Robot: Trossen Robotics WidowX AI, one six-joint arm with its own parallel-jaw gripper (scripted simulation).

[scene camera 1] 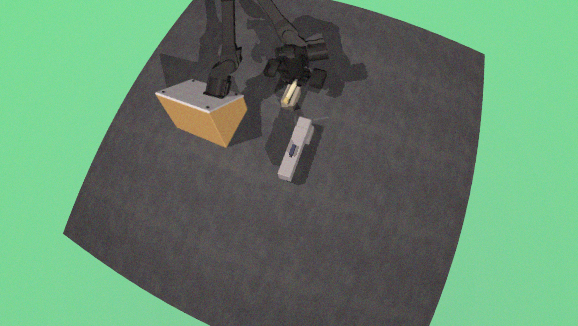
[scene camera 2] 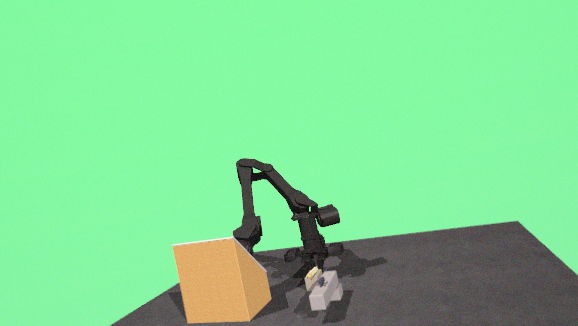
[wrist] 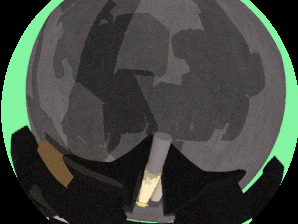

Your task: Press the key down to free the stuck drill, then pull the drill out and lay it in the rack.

my gripper: scene camera 1; scene camera 2; wrist 156,139
same spot on my gripper: (scene camera 2: pixel 308 259) = (scene camera 1: pixel 288 78)
